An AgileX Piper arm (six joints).
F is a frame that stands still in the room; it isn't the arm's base.
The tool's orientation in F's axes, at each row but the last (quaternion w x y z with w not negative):
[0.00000, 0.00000, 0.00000, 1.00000]
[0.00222, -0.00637, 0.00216, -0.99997]
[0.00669, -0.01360, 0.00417, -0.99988]
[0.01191, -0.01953, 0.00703, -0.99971]
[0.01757, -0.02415, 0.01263, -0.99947]
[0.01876, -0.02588, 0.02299, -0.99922]
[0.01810, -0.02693, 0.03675, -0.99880]
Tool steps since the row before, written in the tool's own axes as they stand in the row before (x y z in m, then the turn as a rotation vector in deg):
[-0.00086, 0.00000, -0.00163, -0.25, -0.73, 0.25]
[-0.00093, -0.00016, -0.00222, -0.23, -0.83, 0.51]
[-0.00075, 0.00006, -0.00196, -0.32, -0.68, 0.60]
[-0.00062, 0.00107, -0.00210, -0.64, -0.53, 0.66]
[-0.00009, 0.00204, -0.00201, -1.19, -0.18, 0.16]
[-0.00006, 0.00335, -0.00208, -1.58, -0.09, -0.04]
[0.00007, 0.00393, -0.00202, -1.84, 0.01, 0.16]
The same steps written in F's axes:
[0.00086, 0.00000, -0.00163, 0.25, 0.73, 0.25]
[0.00090, 0.00017, -0.00223, 0.23, 0.83, 0.51]
[0.00070, -0.00003, -0.00198, 0.33, 0.68, 0.60]
[0.00056, -0.00103, -0.00214, 0.65, 0.54, 0.64]
[0.00006, -0.00199, -0.00206, 1.19, 0.22, 0.11]
[0.00007, -0.00325, -0.00224, 1.57, 0.15, -0.12]
[-0.00005, -0.00377, -0.00230, 1.85, 0.05, 0.06]

